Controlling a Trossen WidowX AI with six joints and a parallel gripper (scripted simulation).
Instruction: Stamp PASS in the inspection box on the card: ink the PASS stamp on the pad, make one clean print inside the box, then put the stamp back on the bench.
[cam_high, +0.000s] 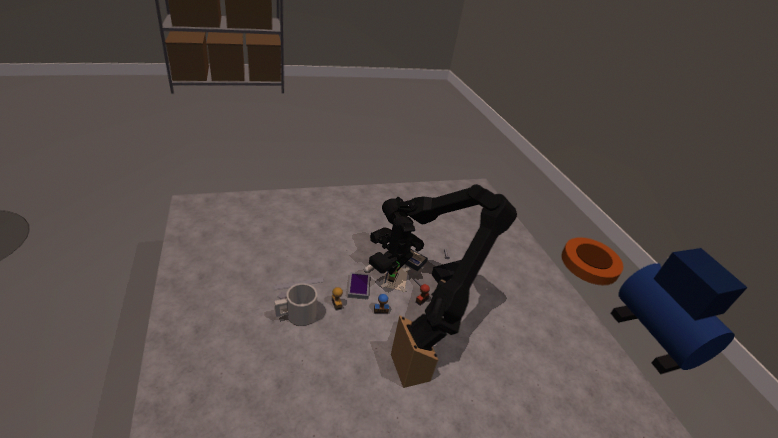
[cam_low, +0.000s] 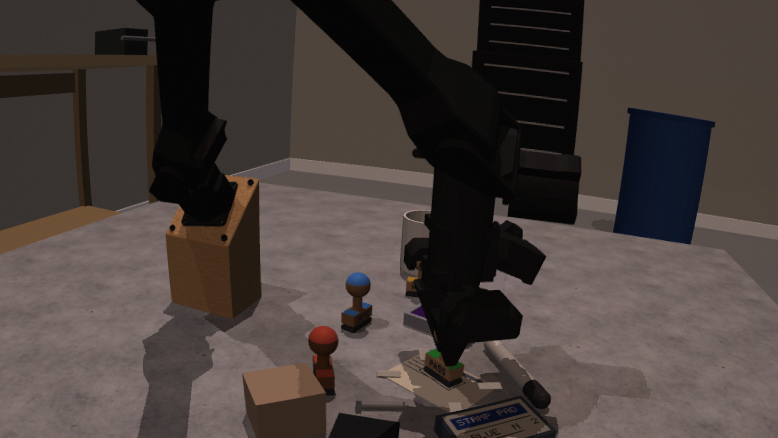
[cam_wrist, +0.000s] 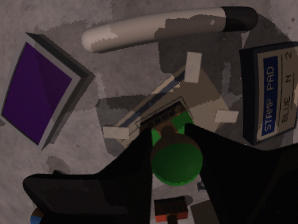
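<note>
The green-knobbed pass stamp lies right at my gripper tip. Round my gripper tip: marker: 80 mm ahead, 10 mm below; then beige inspection card: 30 mm below, 10 mm to the right; then stamp pad tin: 90 mm to the right, 50 mm ahead, 10 mm below.
</note>
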